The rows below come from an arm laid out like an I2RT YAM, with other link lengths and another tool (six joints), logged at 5 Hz.
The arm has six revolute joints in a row. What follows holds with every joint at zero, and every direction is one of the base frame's. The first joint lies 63.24 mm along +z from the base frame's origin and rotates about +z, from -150 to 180 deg. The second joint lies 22.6 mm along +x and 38.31 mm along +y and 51.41 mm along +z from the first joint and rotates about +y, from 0 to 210 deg. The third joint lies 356.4 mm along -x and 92.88 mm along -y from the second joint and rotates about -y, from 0 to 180 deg. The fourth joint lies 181.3 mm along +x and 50.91 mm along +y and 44.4 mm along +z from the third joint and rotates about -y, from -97 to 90 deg. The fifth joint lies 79.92 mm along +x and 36.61 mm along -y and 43.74 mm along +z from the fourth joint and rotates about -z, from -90 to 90 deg. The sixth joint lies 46.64 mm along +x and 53.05 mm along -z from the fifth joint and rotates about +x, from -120 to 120 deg. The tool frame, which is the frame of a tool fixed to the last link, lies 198 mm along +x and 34 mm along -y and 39 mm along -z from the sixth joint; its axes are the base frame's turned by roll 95.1, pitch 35.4 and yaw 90 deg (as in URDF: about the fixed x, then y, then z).
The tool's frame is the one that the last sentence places.
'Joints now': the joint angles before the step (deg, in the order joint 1, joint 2, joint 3, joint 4, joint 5, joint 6). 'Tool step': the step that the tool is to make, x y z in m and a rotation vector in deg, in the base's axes. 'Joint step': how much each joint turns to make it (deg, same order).
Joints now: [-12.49, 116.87, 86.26, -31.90, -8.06, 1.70]
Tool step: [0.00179, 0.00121, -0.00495, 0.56, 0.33, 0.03]
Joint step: [-0.06, 0.81, 0.22, 0.17, -0.47, 0.14]
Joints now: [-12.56, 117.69, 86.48, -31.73, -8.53, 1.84]
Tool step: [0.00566, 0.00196, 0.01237, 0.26, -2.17, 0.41]
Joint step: [-0.06, -1.33, 0.13, 0.58, -0.86, -0.08]
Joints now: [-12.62, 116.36, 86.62, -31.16, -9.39, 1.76]
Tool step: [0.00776, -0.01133, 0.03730, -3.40, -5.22, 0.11]
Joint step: [-0.12, -4.20, 0.06, 1.38, 1.72, -1.36]
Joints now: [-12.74, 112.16, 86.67, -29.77, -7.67, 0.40]
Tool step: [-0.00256, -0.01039, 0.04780, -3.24, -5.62, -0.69]
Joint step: [-0.31, -5.76, -0.05, 0.39, 1.74, -0.87]
